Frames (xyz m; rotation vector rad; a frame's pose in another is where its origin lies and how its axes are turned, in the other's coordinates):
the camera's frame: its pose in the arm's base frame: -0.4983 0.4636 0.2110 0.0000 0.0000 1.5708
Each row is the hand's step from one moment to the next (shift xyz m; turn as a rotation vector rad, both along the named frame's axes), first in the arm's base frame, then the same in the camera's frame.
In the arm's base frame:
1: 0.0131 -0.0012 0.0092 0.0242 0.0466 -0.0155
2: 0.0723 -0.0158 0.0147 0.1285 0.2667 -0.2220
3: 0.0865 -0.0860 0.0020 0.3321 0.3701 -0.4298
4: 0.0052 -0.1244 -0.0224 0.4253 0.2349 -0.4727
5: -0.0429 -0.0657 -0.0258 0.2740 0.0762 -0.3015
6: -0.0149 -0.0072 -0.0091 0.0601 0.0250 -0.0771
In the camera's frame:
1: -0.0012 -0.0131 0.0092 0.0466 -0.0242 -0.0155
2: -0.0158 -0.0723 0.0147 0.2667 -0.1285 -0.2220
3: -0.0860 -0.0865 0.0020 0.3701 -0.3321 -0.4298
4: -0.1244 -0.0052 -0.0224 0.2349 -0.4253 -0.4727
5: -0.0657 0.0429 -0.0258 0.0762 -0.2740 -0.3015
6: -0.0072 0.0149 -0.0091 0.0250 -0.0601 -0.0771

